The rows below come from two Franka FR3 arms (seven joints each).
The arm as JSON. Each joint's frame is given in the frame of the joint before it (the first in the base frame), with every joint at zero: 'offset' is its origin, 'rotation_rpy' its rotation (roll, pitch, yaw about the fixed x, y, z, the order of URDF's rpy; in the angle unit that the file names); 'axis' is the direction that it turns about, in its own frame. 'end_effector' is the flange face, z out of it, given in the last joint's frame.
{
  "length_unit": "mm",
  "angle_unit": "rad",
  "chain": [
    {
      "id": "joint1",
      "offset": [
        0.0,
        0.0,
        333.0
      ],
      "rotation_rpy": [
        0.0,
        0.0,
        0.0
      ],
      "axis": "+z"
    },
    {
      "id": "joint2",
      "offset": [
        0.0,
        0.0,
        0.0
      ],
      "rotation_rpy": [
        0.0,
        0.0,
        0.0
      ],
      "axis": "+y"
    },
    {
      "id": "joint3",
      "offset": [
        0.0,
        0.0,
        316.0
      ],
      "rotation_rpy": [
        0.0,
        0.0,
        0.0
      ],
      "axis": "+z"
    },
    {
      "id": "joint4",
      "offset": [
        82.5,
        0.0,
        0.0
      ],
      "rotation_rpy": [
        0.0,
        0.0,
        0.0
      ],
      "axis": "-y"
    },
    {
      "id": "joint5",
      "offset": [
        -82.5,
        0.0,
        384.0
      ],
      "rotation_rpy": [
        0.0,
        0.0,
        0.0
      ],
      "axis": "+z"
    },
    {
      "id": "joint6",
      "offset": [
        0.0,
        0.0,
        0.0
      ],
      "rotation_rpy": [
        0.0,
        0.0,
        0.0
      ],
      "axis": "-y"
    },
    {
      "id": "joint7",
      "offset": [
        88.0,
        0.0,
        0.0
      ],
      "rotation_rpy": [
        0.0,
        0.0,
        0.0
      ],
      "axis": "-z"
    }
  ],
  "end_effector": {
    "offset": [
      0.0,
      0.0,
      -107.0
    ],
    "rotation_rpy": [
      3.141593,
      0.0,
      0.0
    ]
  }
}
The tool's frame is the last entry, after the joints.
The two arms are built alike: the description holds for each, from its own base.
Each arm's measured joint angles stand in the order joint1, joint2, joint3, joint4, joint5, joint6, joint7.
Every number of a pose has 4 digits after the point.
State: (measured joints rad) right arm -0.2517 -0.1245 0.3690 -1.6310 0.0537 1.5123 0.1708; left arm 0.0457 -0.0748 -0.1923 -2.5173 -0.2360 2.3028 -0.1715
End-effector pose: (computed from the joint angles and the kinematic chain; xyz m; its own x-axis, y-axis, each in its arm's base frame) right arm 0.5061 0.0788 0.6526 0.9986 -0.0530 -0.0040 -0.0531 -0.9986 -0.0082; left arm 0.4362 -0.0685 0.2949 0.9680 0.1834 -0.1713 0.2036 -0.9730 0.1087
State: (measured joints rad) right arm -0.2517 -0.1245 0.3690 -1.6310 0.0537 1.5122 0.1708; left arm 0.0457 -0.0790 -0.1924 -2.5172 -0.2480 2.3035 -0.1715
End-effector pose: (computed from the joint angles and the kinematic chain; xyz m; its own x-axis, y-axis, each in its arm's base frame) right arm 0.5061 0.0788 0.6526 0.9986 -0.0530 -0.0041 -0.0531 -0.9986 -0.0082; left arm 0.4365 -0.0688 0.2969 0.9669 0.1911 -0.1689 0.2121 -0.9703 0.1167
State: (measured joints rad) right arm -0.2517 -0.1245 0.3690 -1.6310 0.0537 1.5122 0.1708; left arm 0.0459 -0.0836 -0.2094 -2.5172 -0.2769 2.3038 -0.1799
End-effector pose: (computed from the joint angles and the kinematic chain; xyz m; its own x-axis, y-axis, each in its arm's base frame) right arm 0.5061 0.0788 0.6526 0.9986 -0.0530 -0.0041 -0.0531 -0.9986 -0.0082; left arm 0.4355 -0.0766 0.2988 0.9645 0.2015 -0.1710 0.2251 -0.9653 0.1322
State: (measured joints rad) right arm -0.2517 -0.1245 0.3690 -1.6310 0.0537 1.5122 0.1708; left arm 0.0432 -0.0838 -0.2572 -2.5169 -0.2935 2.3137 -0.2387
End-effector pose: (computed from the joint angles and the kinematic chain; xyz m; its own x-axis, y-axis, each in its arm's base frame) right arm 0.5061 0.0788 0.6526 0.9986 -0.0530 -0.0041 -0.0531 -0.9986 -0.0082; left arm 0.4324 -0.0986 0.2994 0.9597 0.2223 -0.1721 0.2458 -0.9605 0.1302
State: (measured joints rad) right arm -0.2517 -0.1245 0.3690 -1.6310 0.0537 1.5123 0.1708; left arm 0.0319 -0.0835 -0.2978 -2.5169 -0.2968 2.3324 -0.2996
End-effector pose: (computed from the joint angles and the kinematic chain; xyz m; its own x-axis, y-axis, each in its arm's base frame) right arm 0.5061 0.0788 0.6526 0.9986 -0.0530 -0.0040 -0.0531 -0.9986 -0.0082; left arm 0.4289 -0.1206 0.3002 0.9579 0.2366 -0.1627 0.2577 -0.9583 0.1234
